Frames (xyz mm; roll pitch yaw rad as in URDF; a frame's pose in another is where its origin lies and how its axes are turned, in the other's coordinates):
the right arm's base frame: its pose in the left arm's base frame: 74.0 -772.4 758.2 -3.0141 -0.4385 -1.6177
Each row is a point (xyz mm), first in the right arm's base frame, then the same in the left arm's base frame.
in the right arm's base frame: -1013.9 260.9 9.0
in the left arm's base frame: -141.2 138.8 289.6
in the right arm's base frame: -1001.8 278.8 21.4
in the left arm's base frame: -158.1 122.4 281.5
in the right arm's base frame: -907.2 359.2 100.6
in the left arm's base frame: -233.5 2.5 241.3
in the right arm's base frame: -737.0 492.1 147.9
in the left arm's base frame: -367.7 -172.6 255.8
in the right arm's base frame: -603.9 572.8 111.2
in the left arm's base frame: -457.4 -277.9 336.0
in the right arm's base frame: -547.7 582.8 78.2
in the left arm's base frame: -473.3 -314.8 388.3
